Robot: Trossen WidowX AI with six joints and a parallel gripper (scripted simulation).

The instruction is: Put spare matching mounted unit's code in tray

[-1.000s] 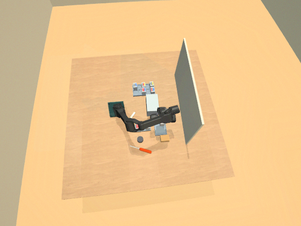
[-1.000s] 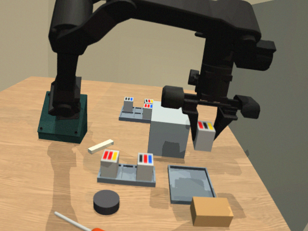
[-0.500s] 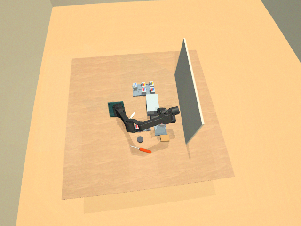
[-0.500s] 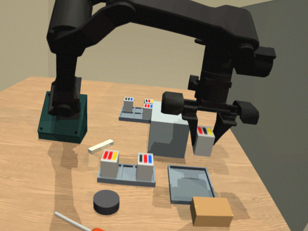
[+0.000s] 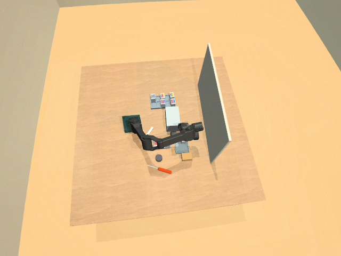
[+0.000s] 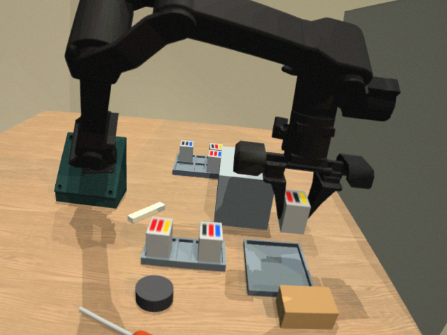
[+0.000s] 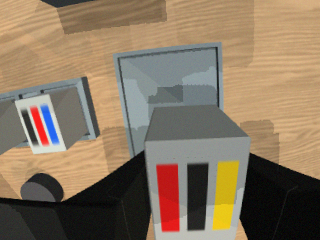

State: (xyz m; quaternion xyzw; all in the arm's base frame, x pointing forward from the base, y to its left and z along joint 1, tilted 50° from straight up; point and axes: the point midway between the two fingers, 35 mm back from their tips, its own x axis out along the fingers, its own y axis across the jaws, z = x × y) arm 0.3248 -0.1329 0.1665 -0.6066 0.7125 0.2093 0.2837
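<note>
Now: gripper tip 9 cm above the grey tray and 1 cm past it. From my gripper tip the other things lie so: orange block: 10 cm to the right, 8 cm below, 1 cm ahead; then mounted unit: 21 cm to the left, 4 cm below, 3 cm behind; then black puck: 19 cm behind, 8 cm below, 7 cm to the right.
</note>
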